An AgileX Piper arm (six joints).
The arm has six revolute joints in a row. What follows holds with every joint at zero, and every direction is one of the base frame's. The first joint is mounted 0.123 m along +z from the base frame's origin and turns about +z. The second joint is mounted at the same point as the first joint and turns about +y. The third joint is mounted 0.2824 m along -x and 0.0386 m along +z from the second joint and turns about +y. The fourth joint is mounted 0.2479 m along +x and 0.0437 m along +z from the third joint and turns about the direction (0.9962, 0, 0.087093). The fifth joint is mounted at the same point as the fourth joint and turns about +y. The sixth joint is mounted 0.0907 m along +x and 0.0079 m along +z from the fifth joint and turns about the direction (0.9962, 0, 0.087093). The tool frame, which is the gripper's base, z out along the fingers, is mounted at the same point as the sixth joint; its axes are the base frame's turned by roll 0, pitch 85 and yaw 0 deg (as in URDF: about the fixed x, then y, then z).
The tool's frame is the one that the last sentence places.
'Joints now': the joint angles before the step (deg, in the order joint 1, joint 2, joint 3, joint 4, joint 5, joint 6). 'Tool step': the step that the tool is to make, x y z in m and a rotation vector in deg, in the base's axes. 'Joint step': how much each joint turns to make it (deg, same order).
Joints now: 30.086 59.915 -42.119 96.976 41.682 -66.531
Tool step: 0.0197 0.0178 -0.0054 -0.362 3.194 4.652
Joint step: 0.011 7.230 -3.772 0.002 4.841 0.112
